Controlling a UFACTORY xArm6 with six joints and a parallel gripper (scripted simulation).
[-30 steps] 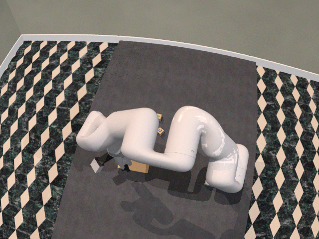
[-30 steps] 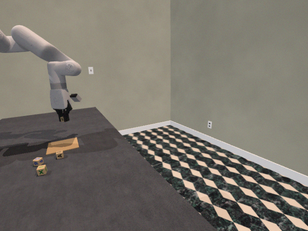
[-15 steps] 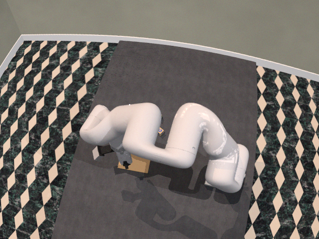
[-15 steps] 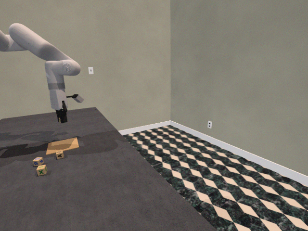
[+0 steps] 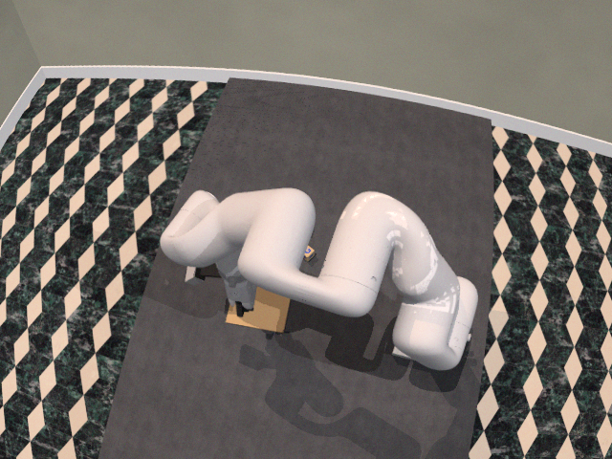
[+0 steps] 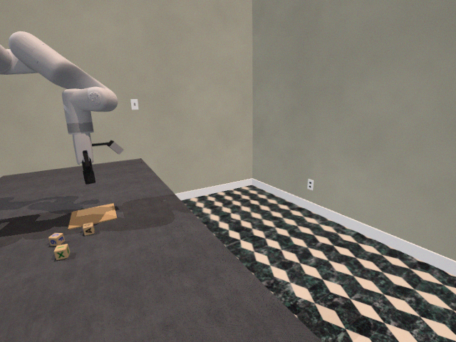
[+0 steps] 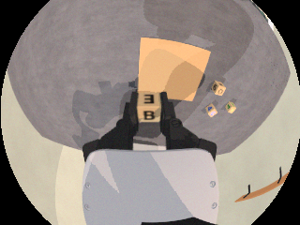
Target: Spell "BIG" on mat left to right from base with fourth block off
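The tan mat is 10 mm behind my hand, 50 mm to the right of it and 120 mm below it. Round my hand: B block: 10 mm below; G block: 90 mm behind, 190 mm to the right, 110 mm below.
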